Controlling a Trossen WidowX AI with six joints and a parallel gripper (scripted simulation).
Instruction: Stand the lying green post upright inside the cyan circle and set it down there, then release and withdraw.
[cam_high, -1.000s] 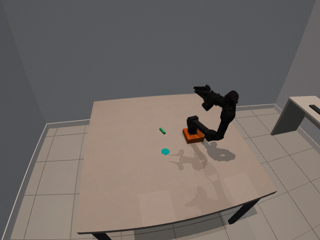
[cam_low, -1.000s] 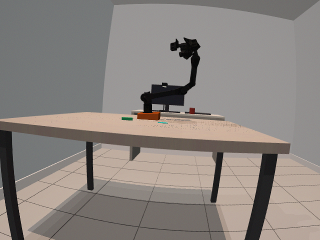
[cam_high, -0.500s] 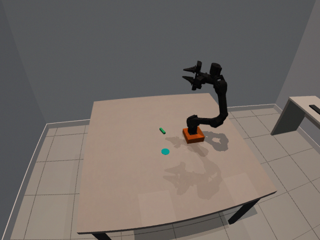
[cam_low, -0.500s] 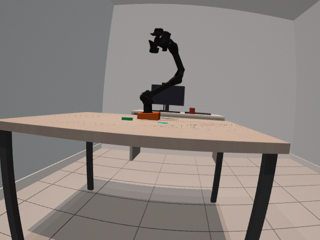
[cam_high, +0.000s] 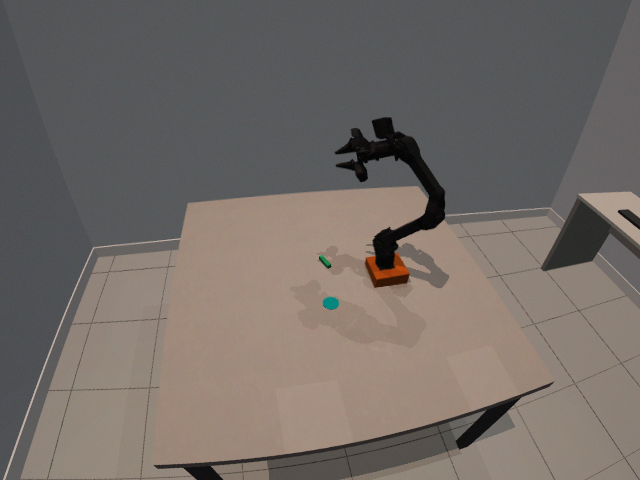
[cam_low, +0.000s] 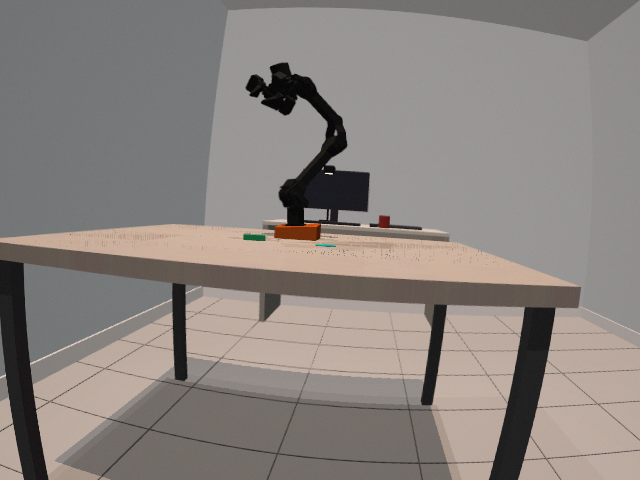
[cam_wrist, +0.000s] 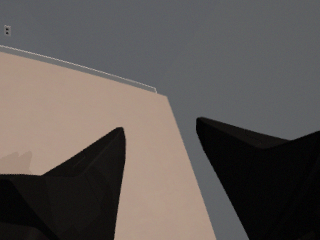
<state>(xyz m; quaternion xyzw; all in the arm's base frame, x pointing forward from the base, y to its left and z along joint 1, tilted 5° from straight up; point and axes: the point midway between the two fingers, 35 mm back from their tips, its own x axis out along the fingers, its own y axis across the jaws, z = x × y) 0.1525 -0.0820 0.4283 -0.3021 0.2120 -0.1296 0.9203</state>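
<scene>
My gripper tip is now 44 cm above the green post, 4 cm to the right of it and 2 cm short of it. Also, from my gripper tip: cyan circle (45 cm below, 25 cm to the left, 4 cm ahead).
</scene>
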